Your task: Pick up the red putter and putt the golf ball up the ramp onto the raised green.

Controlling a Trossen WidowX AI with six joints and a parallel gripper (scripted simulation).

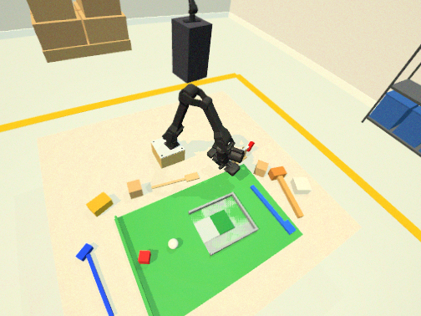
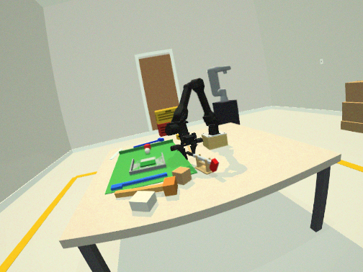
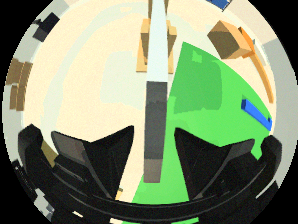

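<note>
Right now the wooden stand is 10 mm behind my gripper tip and 130 mm to the left of it. From my gripper tip the other things lie so: red block (130 mm ahead, 570 mm to the right, 10 mm below); then white block (340 mm ahead, 270 mm to the left, 10 mm below); then white golf ball (160 mm ahead, 450 mm to the right, 10 mm below).
</note>
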